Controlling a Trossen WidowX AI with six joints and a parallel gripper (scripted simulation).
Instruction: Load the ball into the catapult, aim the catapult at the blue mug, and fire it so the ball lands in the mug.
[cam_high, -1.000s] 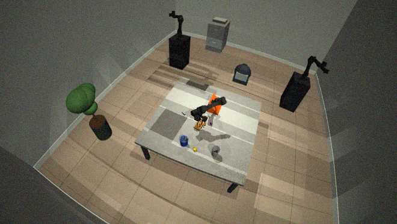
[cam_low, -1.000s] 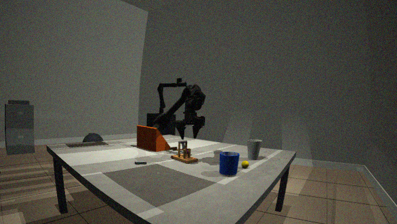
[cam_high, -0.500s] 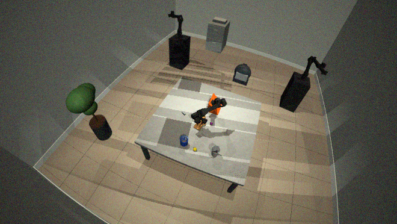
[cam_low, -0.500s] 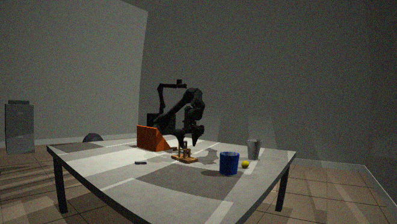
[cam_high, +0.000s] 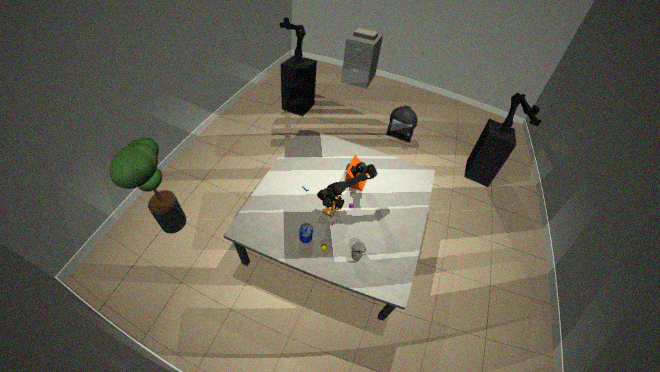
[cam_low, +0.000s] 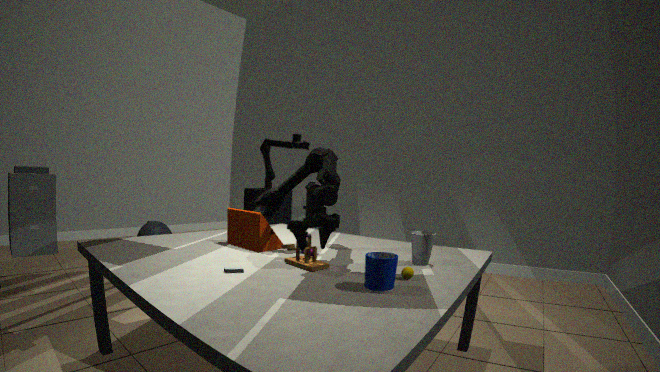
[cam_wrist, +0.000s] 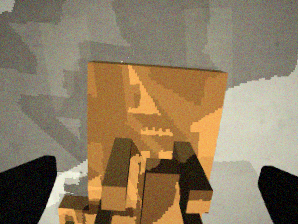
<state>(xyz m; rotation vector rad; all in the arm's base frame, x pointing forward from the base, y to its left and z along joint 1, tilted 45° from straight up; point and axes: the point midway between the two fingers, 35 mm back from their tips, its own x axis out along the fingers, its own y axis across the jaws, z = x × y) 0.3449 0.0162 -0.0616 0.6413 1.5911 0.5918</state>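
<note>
Now: the purple ball 130 mm to the left of my gripper tip, 110 mm behind it and 50 mm below it. Also, from my gripper tip: blue mug: 290 mm ahead, 40 mm to the right, 30 mm below; then dark flat object: 250 mm to the right, 100 mm behind, 60 mm below; then wooden catapult: 70 mm behind, 30 mm to the left, 10 mm below.
</note>
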